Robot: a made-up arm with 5 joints.
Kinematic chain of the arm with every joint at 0, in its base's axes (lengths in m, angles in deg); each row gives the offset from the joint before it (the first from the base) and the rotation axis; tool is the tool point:
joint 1: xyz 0 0 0.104 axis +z
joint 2: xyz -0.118 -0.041 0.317 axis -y
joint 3: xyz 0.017 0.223 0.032 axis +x
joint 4: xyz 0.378 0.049 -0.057 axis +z
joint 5: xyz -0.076 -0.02 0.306 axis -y
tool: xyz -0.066 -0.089 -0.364
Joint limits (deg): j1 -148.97..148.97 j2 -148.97..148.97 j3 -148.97..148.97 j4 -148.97..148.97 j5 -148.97..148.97
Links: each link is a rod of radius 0.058 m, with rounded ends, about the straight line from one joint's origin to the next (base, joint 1, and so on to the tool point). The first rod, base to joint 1, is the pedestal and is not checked.
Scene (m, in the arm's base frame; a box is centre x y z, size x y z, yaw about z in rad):
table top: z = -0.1
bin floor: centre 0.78 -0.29 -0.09 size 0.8 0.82 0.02 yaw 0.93
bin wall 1: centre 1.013 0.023 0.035 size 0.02 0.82 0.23 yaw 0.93
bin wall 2: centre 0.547 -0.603 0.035 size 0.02 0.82 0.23 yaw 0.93
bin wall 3: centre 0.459 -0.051 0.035 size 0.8 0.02 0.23 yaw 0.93
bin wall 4: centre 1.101 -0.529 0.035 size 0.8 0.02 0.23 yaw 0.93
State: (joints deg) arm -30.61 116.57 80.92 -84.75 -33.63
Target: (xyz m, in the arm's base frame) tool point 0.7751 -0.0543 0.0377
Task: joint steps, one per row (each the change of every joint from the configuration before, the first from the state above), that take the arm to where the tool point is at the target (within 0.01 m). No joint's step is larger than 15 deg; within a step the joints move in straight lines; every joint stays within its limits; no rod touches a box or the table.
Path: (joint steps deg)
1: -14.19 -0.48 -8.22 1.97 -7.37
2: -14.19 -0.48 -8.22 1.97 -7.38
3: -14.19 -0.48 -8.22 1.97 -7.37
4: -14.19 -0.48 -8.22 1.97 -7.38
5: -14.19 -0.48 -8.22 1.97 -7.37
6: -14.19 -0.48 -8.22 1.97 -7.38
7: -14.19 -0.48 -8.22 1.97 -7.37
8: -14.19 -0.48 -8.22 1.97 -7.38
9: -1.61 12.08 0.20 -4.93 -7.96
10: -1.62 12.08 0.20 -4.94 -7.97
11: -1.61 12.08 0.20 -4.94 -7.97

